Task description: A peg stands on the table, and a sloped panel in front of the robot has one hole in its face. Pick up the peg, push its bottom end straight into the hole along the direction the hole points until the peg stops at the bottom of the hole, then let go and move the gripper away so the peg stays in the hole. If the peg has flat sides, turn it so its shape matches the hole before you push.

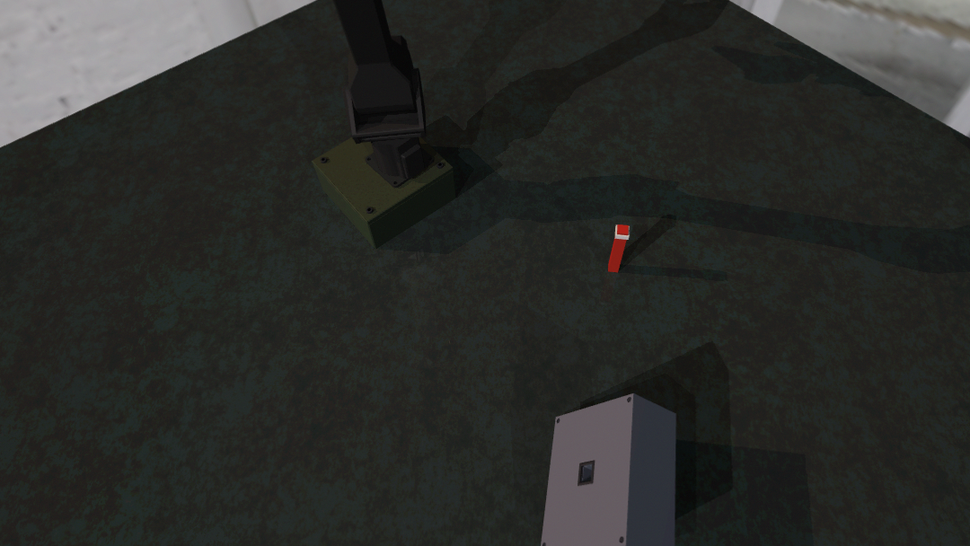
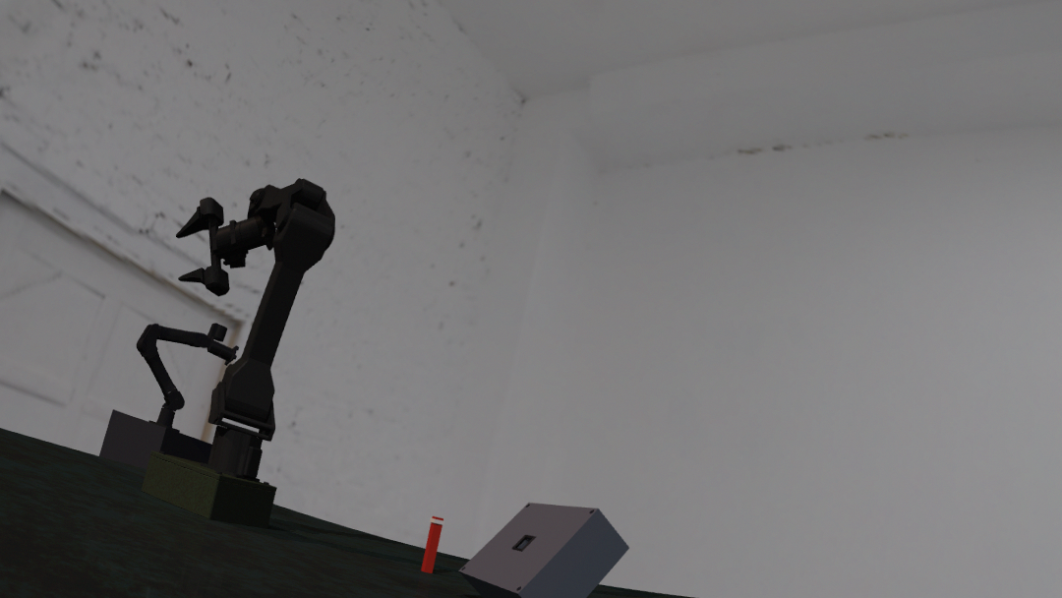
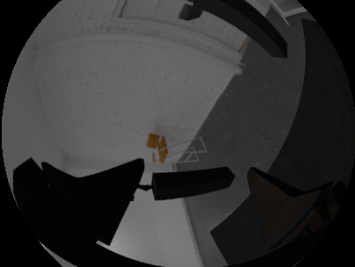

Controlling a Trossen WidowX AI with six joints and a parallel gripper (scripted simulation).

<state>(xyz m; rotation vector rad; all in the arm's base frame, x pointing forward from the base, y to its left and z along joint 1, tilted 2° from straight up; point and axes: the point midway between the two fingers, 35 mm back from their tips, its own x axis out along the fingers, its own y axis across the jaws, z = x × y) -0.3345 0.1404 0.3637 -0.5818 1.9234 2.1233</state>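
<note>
My gripper tip is 64 cm short of the red peg, 35 cm above it and 2 cm to the left of it. From my gripper tip the other things lie so: sloped panel 82 cm ahead, 35 cm below, 23 cm to the right.
</note>
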